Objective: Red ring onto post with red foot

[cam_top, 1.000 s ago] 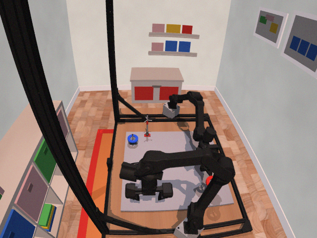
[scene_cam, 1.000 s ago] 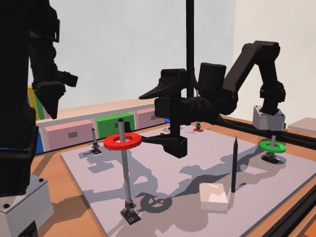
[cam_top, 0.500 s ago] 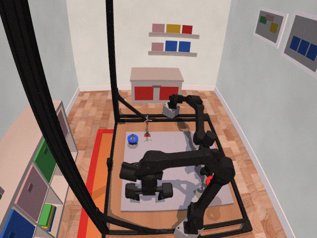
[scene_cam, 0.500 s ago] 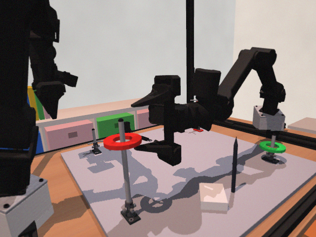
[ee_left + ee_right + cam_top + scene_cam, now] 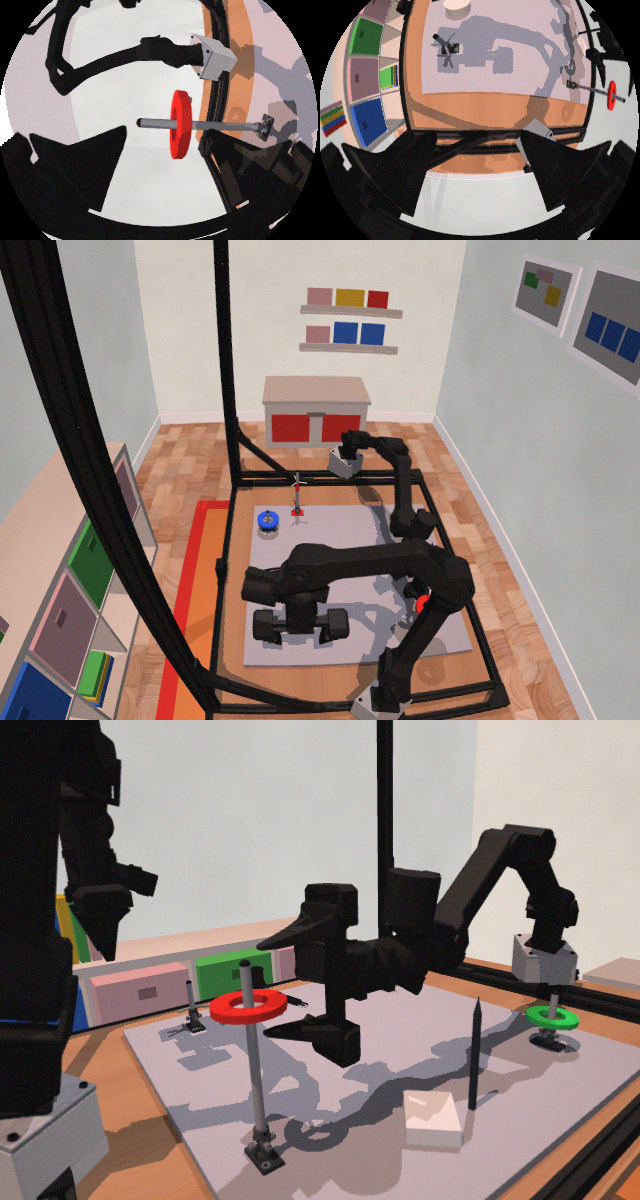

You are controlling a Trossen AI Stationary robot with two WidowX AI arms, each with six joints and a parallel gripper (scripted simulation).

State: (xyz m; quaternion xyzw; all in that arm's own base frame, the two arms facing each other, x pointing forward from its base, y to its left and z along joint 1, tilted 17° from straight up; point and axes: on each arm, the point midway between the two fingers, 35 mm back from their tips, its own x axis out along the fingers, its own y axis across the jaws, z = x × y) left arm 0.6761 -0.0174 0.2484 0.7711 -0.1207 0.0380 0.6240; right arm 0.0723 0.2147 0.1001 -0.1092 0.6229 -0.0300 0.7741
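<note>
Right now my left hand is 50 mm to the left of the red ring and 10 mm above it. From my left hand the other things lie so: black pen (70 mm ahead, 190 mm to the left, 80 mm below); white block (60 mm ahead, 130 mm to the left, 170 mm below).
My right gripper is now 310 mm short of the red ring, 80 mm to the right of it and 40 mm above it. Round my right hand: black pen (380 mm ahead, 320 mm to the left, 110 mm below); white block (370 mm ahead, 260 mm to the left, 200 mm below).
</note>
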